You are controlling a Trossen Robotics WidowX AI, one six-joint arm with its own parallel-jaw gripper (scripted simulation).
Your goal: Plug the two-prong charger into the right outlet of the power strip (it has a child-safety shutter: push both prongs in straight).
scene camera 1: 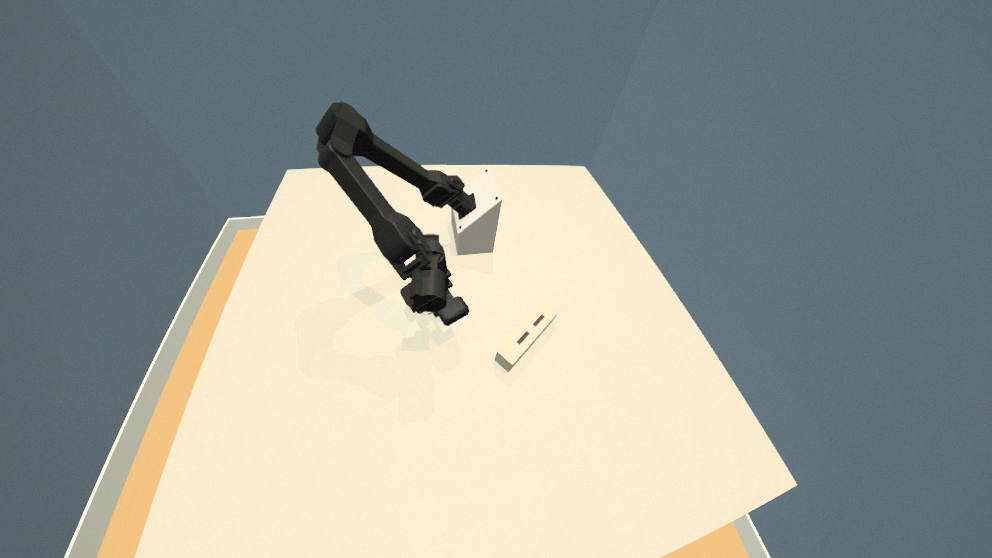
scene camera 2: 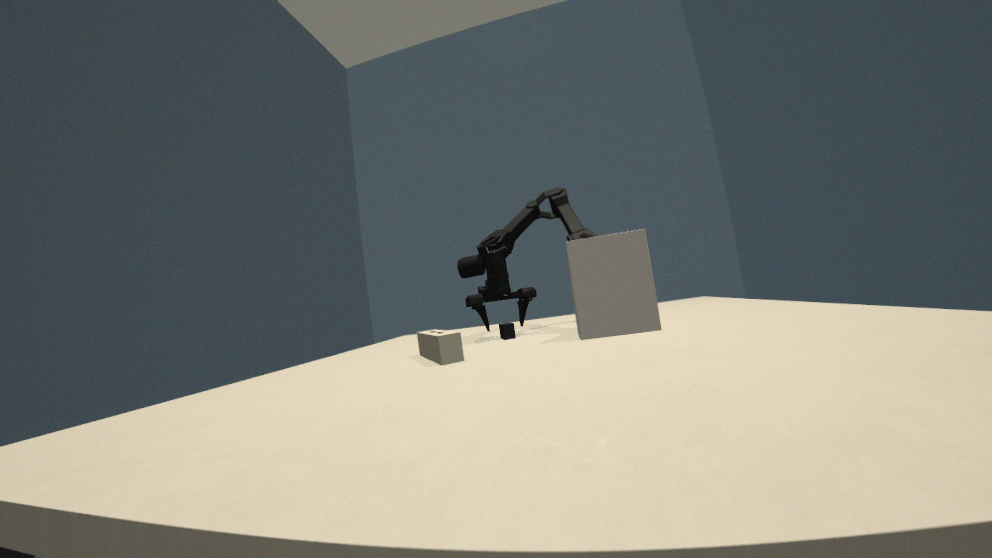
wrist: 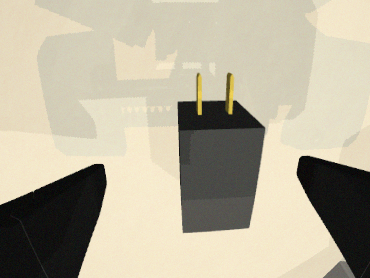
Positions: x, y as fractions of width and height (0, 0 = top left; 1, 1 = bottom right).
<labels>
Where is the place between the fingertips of my gripper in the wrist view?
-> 0.56, 0.61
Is my gripper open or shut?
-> Open.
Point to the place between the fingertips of my gripper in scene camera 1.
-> At 0.45, 0.55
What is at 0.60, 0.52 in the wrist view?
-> A black charger.
</labels>
